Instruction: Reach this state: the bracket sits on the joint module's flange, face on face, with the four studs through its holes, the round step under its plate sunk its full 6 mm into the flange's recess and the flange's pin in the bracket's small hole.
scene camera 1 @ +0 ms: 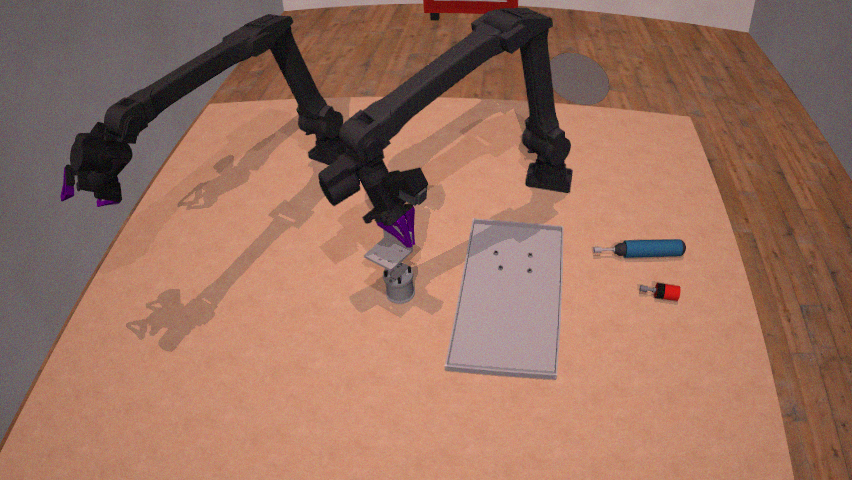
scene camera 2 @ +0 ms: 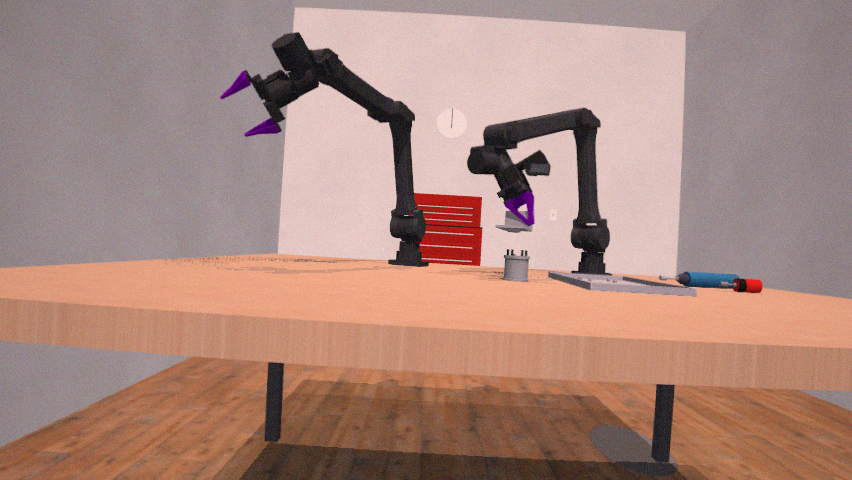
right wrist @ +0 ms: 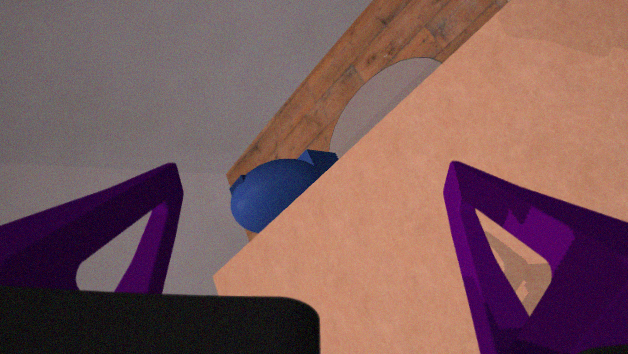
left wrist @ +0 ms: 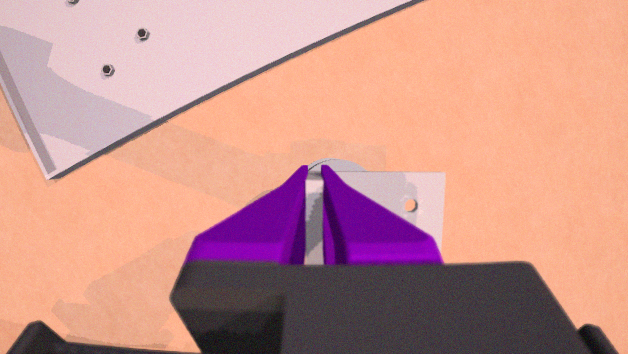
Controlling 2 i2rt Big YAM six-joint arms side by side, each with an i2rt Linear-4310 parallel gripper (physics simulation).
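Places are measured from the left arm's base along level axes (x ahead, y left, z up), in millimetres.
Pixels of known places: left gripper, fingertip midpoint: [scene camera 1: 411, 245] [scene camera 2: 531, 224] [left wrist: 314, 176]; right gripper, fingertip midpoint: [scene camera 1: 79, 201] [scene camera 2: 232, 117] [right wrist: 313, 177]; left arm's base, origin of the base link: [scene camera 1: 549, 179]; right arm's base, origin of the base link: [scene camera 1: 332, 154] [scene camera 2: 408, 265].
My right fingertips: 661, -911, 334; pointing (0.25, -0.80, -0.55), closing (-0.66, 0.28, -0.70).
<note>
Ahead of a thing's pixels: the offset from my right fingertips to its top centre, as dx, dy, dz. "pt": to the spot under its first point.
The grey bracket [scene camera 1: 383, 255] [scene camera 2: 511, 228] [left wrist: 430, 185] hangs plate down in my left gripper [scene camera 1: 411, 245] [scene camera 2: 532, 224] [left wrist: 314, 176], which is shut on its upright wall. The joint module @(-206, +649, -260) [scene camera 1: 400, 290] [scene camera 2: 516, 270] [left wrist: 340, 164], a grey cylinder, stands on the table with black studs pointing up. In scene camera 2 the bracket is above it, with a visible gap over the stud tips. In the left wrist view the plate and fingers hide most of the flange; the pin is not visible. My right gripper [scene camera 1: 82, 202] [scene camera 2: 233, 116] [right wrist: 313, 177] is open and empty, high at the picture's left.
A shallow tray @(-255, +882, -318) [scene camera 1: 500, 372] [scene camera 2: 643, 290] [left wrist: 240, 82] with several small nuts @(-372, +903, -325) [scene camera 1: 530, 254] @(-319, +845, -325) [left wrist: 143, 34] lies right of the module. Farther right lie a blue-handled tool @(pt -431, +1199, -299) [scene camera 1: 654, 248] [scene camera 2: 709, 279] and a short red tool @(-317, +1218, -300) [scene camera 1: 670, 291] [scene camera 2: 747, 285]. A blue object [right wrist: 275, 190] shows beyond the table edge.
</note>
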